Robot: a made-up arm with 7 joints. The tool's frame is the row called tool.
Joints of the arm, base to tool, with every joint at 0 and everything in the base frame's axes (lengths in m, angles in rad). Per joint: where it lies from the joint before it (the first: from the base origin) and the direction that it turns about. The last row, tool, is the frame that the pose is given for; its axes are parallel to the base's.
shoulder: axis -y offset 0 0.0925 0
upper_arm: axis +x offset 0 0.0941 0
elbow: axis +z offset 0 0 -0.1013
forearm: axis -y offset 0 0 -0.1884
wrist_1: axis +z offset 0 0 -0.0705
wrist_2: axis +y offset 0 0 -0.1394
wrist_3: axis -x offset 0 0 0
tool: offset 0 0 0
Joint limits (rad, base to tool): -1.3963..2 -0.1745..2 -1.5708..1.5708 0..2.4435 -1.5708..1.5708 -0.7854..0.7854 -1.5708..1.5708
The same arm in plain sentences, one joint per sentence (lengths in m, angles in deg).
The arm has seven revolute joints in a row. What follows holds with every joint at zero, and every direction is one of the base frame's. Joint 1 sits 0.0925 m along +y from the base frame's origin and turns about -y, from -80 to 114.59 deg. Joint 2 sits 0.0941 m along +y from joint 1 and turns about +x, from -10 to 114.59 deg. Joint 3 sits 0.1013 m along -z from joint 2 and turns about +z, from -90 to 90 deg. Joint 4 sits 0.1884 m along -z from joint 3 and turns about -y, from 0 to 140 deg. Joint 5 sits 0.0705 m along -z from joint 4 and turns about +z, from -90 to 90 deg. Joint 6 sits 0.1394 m along -z from joint 5 and turns about +y, from -45 to 45 deg. Joint 7 sits at the same point as joint 6 and turns about -x, from -90 to 90 deg. The tool frame, which is the frame that the pose is given for, sits at the same point as joint 7; its axes are parallel to the base frame's.
